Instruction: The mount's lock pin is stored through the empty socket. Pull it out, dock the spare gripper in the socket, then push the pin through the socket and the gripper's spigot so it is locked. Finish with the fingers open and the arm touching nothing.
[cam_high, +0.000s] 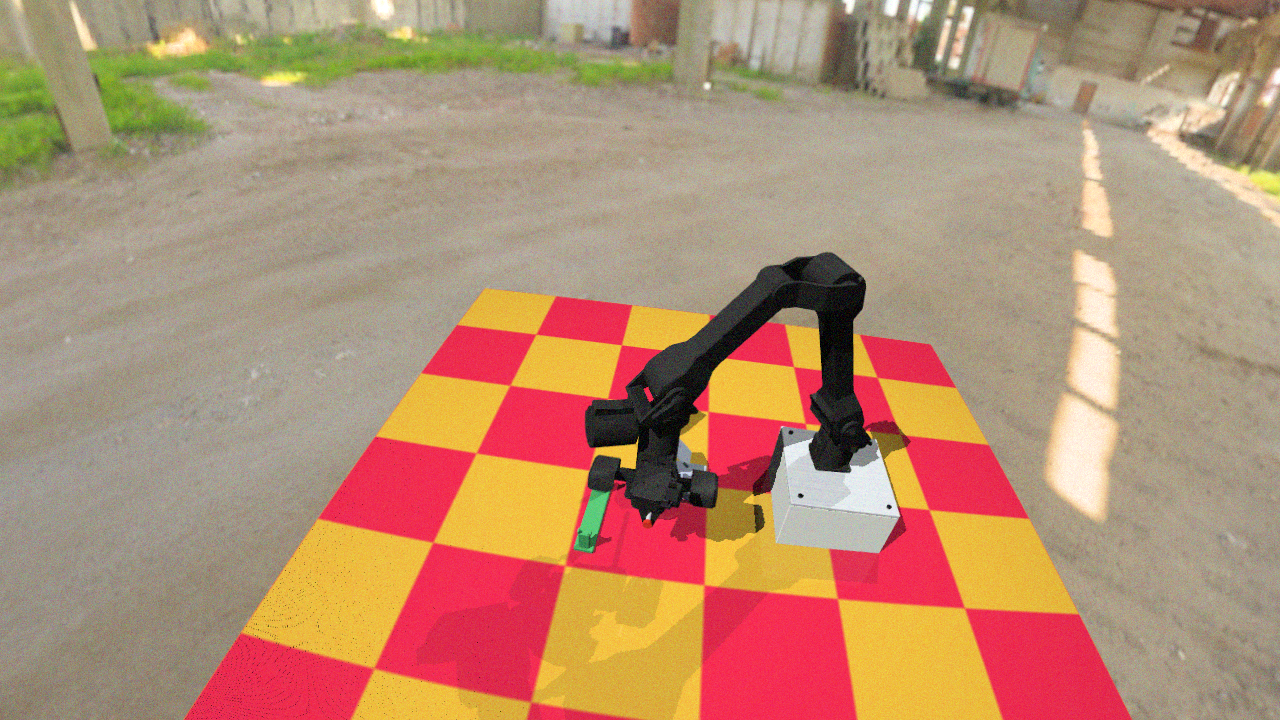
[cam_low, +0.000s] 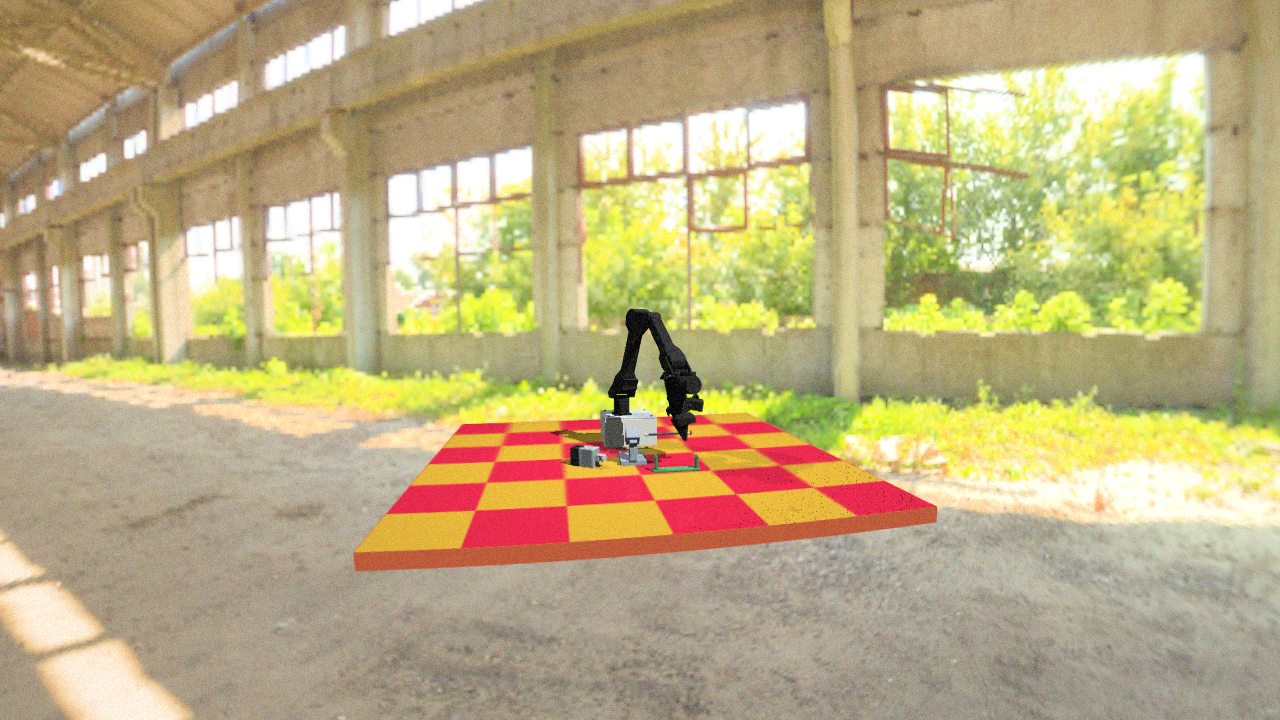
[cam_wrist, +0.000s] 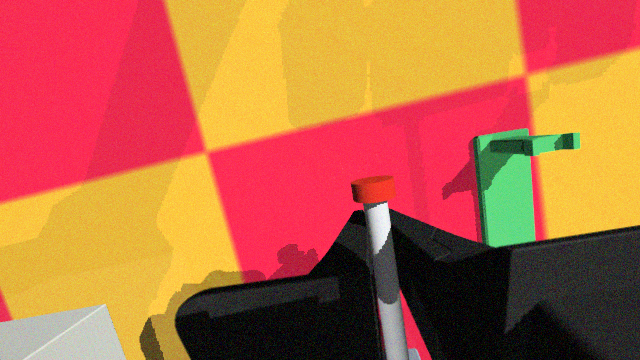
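Now: gripper tip 9 cm short of the green cradle, 6 cm to the left of it and 4 cm above it. Round my gripper tip: spare gripper (30 cm to the right, 4 cm below, 3 cm behind); grey mount (16 cm to the right, 3 cm behind, 1 cm below).
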